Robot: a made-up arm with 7 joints.
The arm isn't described. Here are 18 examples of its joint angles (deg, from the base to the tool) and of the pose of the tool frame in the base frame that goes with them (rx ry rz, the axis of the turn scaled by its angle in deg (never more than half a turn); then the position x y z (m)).
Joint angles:
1: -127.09 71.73 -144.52 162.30 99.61 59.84 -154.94
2: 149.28 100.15 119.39 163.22 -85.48 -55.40 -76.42
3: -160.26 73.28 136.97 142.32 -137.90 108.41 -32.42
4: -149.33 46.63 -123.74 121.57 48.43 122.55 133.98
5: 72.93 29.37 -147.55 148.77 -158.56 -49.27 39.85
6: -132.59 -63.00 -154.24 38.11 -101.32 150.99 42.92
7: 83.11 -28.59 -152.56 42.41 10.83 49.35 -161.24
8: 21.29 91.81 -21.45 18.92 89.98 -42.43 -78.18
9: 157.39 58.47 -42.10 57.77 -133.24 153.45 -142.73
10: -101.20 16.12 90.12 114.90 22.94 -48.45 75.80
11: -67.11 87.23 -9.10 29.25 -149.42 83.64 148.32
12: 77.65 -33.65 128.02 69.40 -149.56 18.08 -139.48
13: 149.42 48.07 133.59 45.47 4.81 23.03 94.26
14: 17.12 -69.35 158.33 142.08 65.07 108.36 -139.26
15: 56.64 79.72 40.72 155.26 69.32 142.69 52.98
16: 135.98 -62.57 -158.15 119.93 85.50 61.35 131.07
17: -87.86 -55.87 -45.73 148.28 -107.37 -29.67 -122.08
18: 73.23 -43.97 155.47 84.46 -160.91 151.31 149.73
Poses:
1: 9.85 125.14 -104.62 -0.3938 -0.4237 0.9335
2: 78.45 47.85 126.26 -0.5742 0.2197 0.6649
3: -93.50 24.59 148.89 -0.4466 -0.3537 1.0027
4: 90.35 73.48 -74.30 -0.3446 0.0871 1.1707
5: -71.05 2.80 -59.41 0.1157 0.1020 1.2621
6: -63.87 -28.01 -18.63 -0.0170 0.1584 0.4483
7: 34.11 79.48 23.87 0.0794 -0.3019 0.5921
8: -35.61 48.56 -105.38 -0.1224 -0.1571 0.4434
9: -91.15 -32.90 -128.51 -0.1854 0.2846 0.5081
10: -124.91 43.85 -93.99 0.2558 -0.2577 1.1913
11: 52.49 16.66 -122.44 -0.0464 0.0194 0.3588
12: -25.23 146.92 74.49 -0.4539 -0.2698 0.7598
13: -114.02 61.77 3.31 -0.0623 -0.3968 0.9423
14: 83.32 -4.09 -64.91 -0.5918 -0.1169 0.7904
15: 59.40 -150.98 67.83 0.1854 0.5465 0.7504
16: -14.92 -4.68 34.12 0.4619 -0.3244 0.6876
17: 66.93 -63.10 82.07 -0.1390 0.4027 1.1984
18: -72.65 -67.61 -45.99 -0.3098 -0.4429 0.6989
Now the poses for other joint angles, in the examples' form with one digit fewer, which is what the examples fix.
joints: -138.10 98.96 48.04 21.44 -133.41 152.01 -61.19
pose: -26.5 146.4 -31.8 0.203 -0.088 0.549
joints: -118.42 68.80 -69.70 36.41 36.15 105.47 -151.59
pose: 168.1 -27.1 -31.5 -0.292 0.091 0.603
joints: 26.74 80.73 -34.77 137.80 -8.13 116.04 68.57
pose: 37.2 -16.7 -133.8 0.554 0.116 0.598
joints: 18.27 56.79 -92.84 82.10 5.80 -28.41 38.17
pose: 59.8 -48.2 -38.6 0.352 -0.333 0.901
